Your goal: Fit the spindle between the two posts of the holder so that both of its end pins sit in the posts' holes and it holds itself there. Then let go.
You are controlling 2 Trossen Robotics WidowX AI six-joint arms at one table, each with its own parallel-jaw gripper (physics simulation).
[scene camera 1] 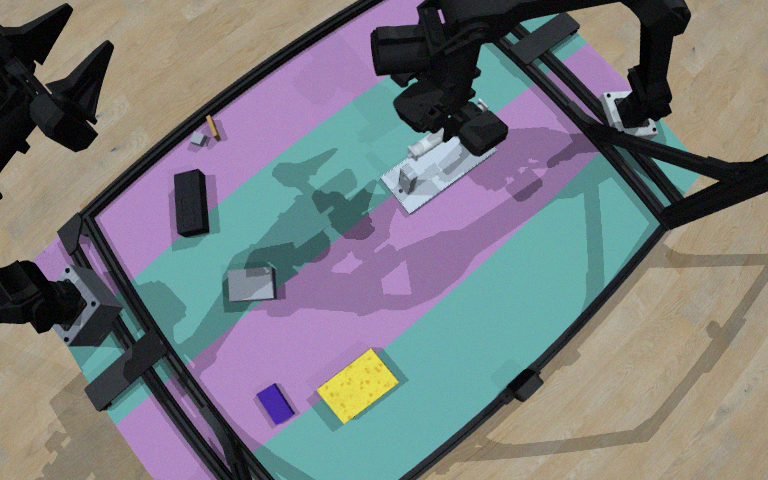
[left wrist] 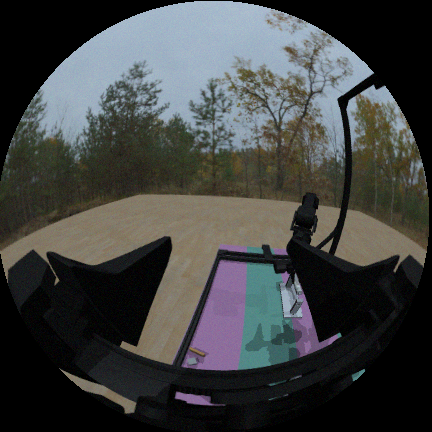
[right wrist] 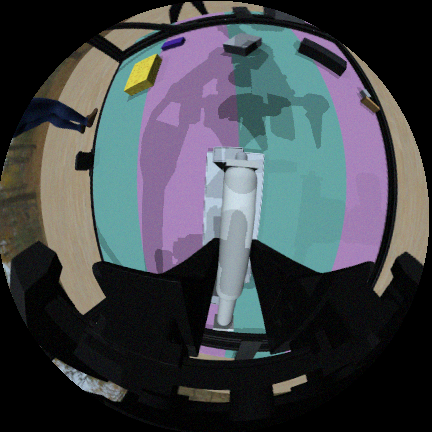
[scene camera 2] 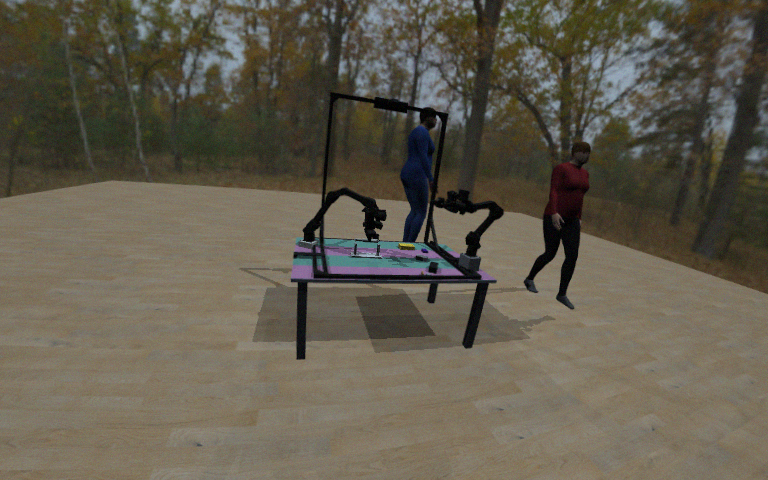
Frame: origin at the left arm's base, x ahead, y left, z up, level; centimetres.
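Seen in the pictures: left gripper, fingertip midpoint: (scene camera 1: 89, 23) (left wrist: 232, 244) (scene camera 2: 435, 203); right gripper, fingertip midpoint: (scene camera 1: 440, 135) (left wrist: 295, 282) (right wrist: 234, 244) (scene camera 2: 369, 241); left arm's base at its link origin: (scene camera 1: 66, 304) (scene camera 2: 470, 255); right arm's base at its link origin: (scene camera 1: 631, 112) (scene camera 2: 308, 240).
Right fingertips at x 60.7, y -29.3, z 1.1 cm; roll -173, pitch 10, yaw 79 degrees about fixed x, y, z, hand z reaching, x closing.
Note:
Pixels of each thing's middle, then the offset from my right fingertips to it.
- white spindle at the middle of its body: (right wrist: 231, 266) (scene camera 1: 449, 128) (left wrist: 294, 279) dx +1.7, dy -0.3, dz +0.3 cm
- post at the middle of its body: (right wrist: 231, 162) (scene camera 1: 407, 179) (left wrist: 295, 306) dx -7.0, dy +0.3, dz -6.1 cm
- black box at the middle of its body: (scene camera 1: 191, 203) (scene camera 2: 433, 267) dx -33.6, dy +27.3, dz -9.0 cm
- grey box at the middle of its body: (scene camera 1: 252, 284) (right wrist: 242, 43) dx -36.3, dy +8.8, dz -9.4 cm
- purple block at the middle of its body: (scene camera 1: 275, 404) (right wrist: 172, 43) dx -48.7, dy -6.9, dz -10.0 cm
- yellow sponge at the middle of its body: (scene camera 1: 357, 385) (right wrist: 142, 73) (scene camera 2: 406, 246) dx -37.1, dy -14.8, dz -9.2 cm
- small grey block at the middle of its body: (scene camera 1: 198, 139) dx -24.2, dy +36.2, dz -10.0 cm
- orange piece at the middle of its body: (scene camera 1: 213, 128) dx -20.8, dy +35.1, dz -9.5 cm
The white spindle (scene camera 1: 425, 143) (right wrist: 239, 200) is held level, lengthwise over the holder. My right gripper (scene camera 1: 450, 130) (scene camera 2: 372, 237) (right wrist: 234, 244) is shut on its body. The holder's pale base plate (scene camera 1: 420, 198) (scene camera 2: 365, 256) (left wrist: 293, 314) (right wrist: 212, 192) lies on the table below. One post (scene camera 1: 406, 178) stands at the plate's left end in scene camera 1, apart from the spindle's near end. In the right wrist view, the far end pin appears beside that post's top. The other post is mostly hidden by my right gripper. My left gripper (scene camera 1: 90, 24) (left wrist: 232, 244) is open and empty, off at the table's left side.
A black box (scene camera 1: 191, 202) (right wrist: 322, 56), grey box (scene camera 1: 251, 284) (right wrist: 242, 45), purple block (scene camera 1: 275, 403) (right wrist: 173, 43), yellow sponge (scene camera 1: 357, 386) (right wrist: 143, 75), small grey block (scene camera 1: 198, 139) and orange piece (scene camera 1: 212, 127) lie on the table. A black frame (scene camera 1: 226, 97) edges it.

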